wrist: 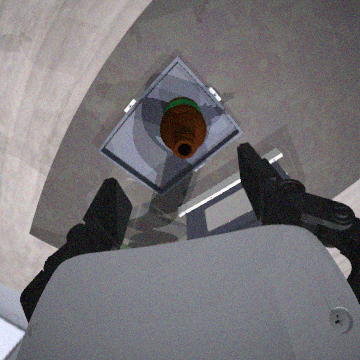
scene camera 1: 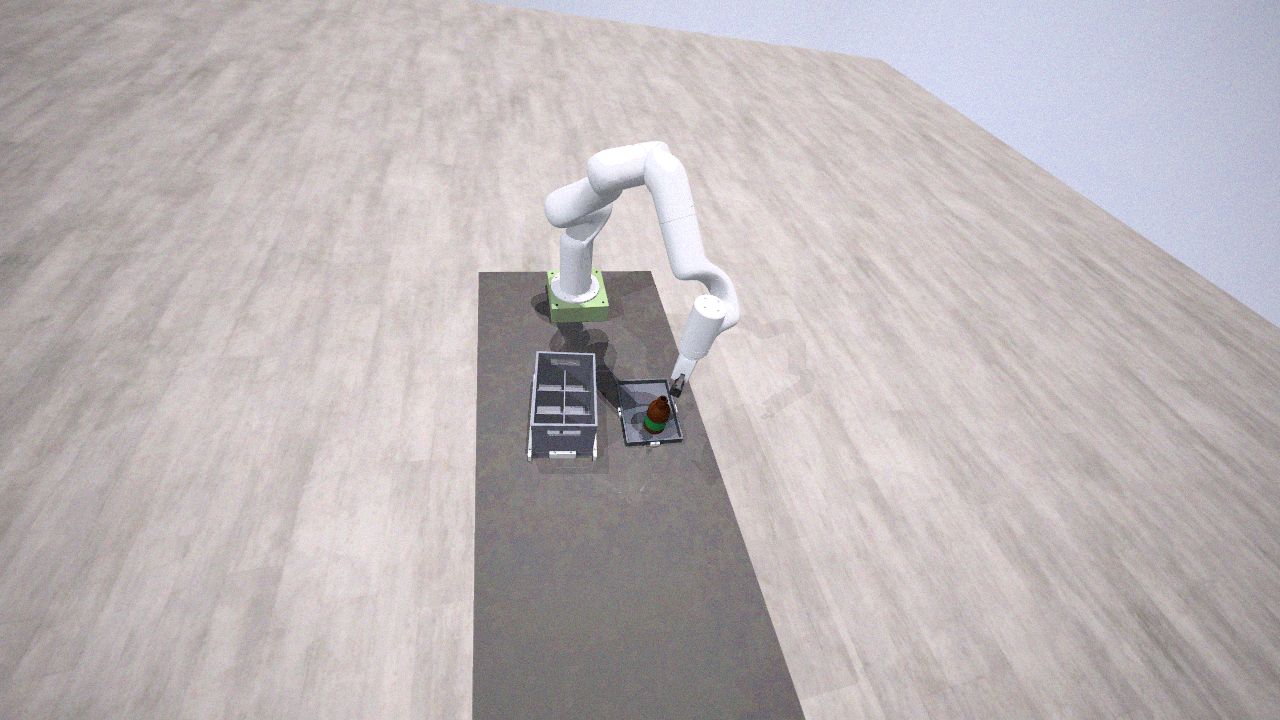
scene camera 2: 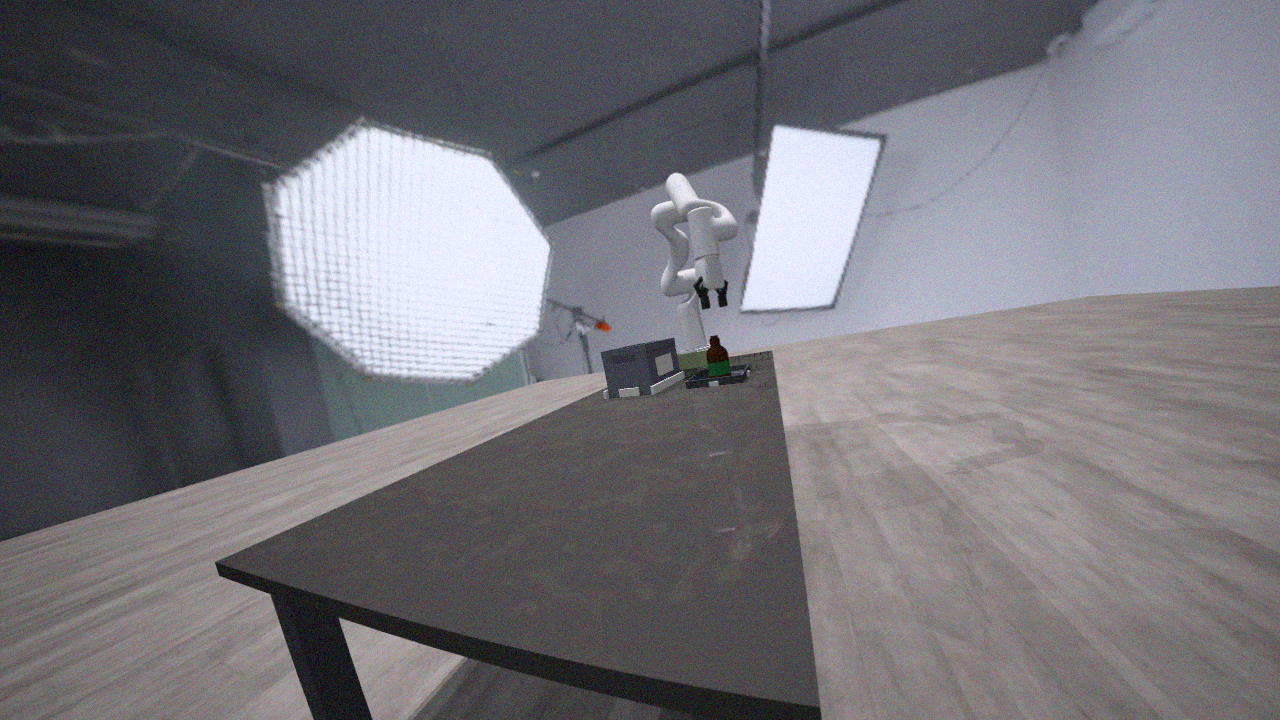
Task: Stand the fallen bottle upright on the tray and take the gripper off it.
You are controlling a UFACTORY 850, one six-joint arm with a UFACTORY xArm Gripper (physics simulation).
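Observation:
A brown bottle with a green band [scene camera 1: 657, 415] [scene camera 2: 717, 355] [wrist: 183, 125] stands upright inside the shallow grey tray [scene camera 1: 636, 442] [scene camera 2: 700, 385] [wrist: 119, 164]. In the wrist view its open mouth faces the camera. My gripper [scene camera 2: 713, 305] [wrist: 177, 178] is open, its black fingers wide apart with nothing between them. It hangs well above the bottle and apart from it in the second scene view. In the first scene view the black fingers show small above the tray's right side, and their opening is hard to see.
A grey crate with compartments [scene camera 1: 563, 440] [scene camera 2: 617, 372] stands beside the tray, to its left in both scene views; part of it shows in the wrist view. The arm's green base block [scene camera 1: 579, 314] is at the table's far end. The tray lies near the table's right edge.

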